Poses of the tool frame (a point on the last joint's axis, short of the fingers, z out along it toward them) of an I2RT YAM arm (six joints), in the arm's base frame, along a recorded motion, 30 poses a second.
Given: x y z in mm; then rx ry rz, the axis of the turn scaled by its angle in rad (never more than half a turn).
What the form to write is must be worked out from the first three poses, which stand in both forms.
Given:
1: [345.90, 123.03, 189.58, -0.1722, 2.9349, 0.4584]
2: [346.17, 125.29, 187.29, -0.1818, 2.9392, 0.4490]
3: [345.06, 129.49, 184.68, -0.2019, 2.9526, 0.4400]
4: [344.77, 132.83, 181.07, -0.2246, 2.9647, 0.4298]
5: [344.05, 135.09, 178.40, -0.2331, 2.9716, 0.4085]
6: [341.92, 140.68, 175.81, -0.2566, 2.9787, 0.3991]
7: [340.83, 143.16, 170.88, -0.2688, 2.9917, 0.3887]
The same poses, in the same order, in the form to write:
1: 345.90, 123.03, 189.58; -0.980, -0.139, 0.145; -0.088, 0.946, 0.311; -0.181, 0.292, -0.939
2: 346.17, 125.29, 187.29; -0.979, -0.144, 0.142; -0.095, 0.947, 0.305; -0.178, 0.286, -0.942
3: 345.06, 129.49, 184.68; -0.980, -0.154, 0.127; -0.111, 0.948, 0.299; -0.167, 0.279, -0.946
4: 344.77, 132.83, 181.07; -0.979, -0.166, 0.114; -0.127, 0.948, 0.291; -0.157, 0.271, -0.950
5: 344.05, 135.09, 178.40; -0.979, -0.170, 0.110; -0.134, 0.951, 0.277; -0.152, 0.257, -0.954
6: 341.92, 140.68, 175.81; -0.978, -0.184, 0.101; -0.151, 0.951, 0.271; -0.146, 0.250, -0.957
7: 340.83, 143.16, 170.88; -0.978, -0.189, 0.088; -0.160, 0.951, 0.263; -0.134, 0.243, -0.961
